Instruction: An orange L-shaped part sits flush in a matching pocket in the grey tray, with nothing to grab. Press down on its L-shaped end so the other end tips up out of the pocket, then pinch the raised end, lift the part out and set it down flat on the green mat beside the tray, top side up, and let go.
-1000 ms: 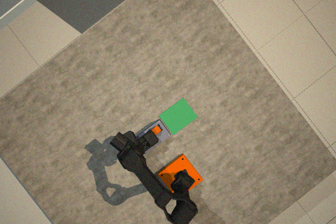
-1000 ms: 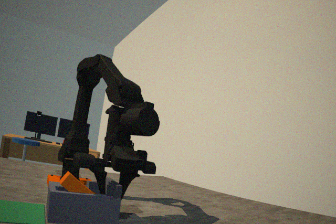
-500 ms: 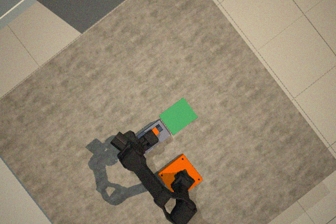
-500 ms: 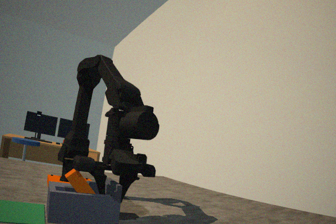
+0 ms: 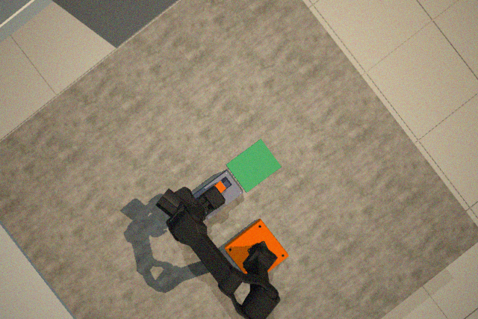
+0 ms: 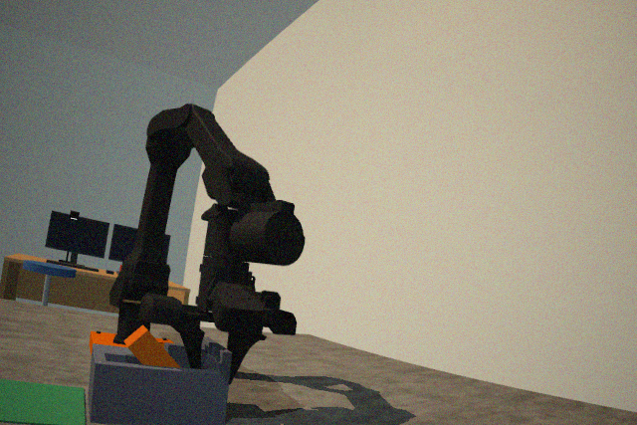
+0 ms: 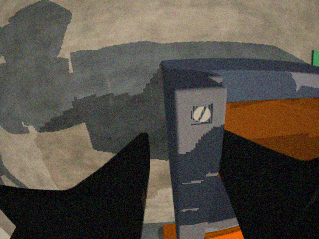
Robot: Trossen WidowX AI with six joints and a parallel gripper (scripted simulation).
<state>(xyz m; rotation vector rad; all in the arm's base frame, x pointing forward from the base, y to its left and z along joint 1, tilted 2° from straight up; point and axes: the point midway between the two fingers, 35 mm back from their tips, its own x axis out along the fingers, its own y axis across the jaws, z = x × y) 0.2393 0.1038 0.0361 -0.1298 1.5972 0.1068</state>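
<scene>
Right now my gripper tip is 50 mm to the left of the orange L-shaped part and 10 mm below it. Also, from my gripper tip: green mat (30 mm ahead, 220 mm to the right, 50 mm below).
</scene>
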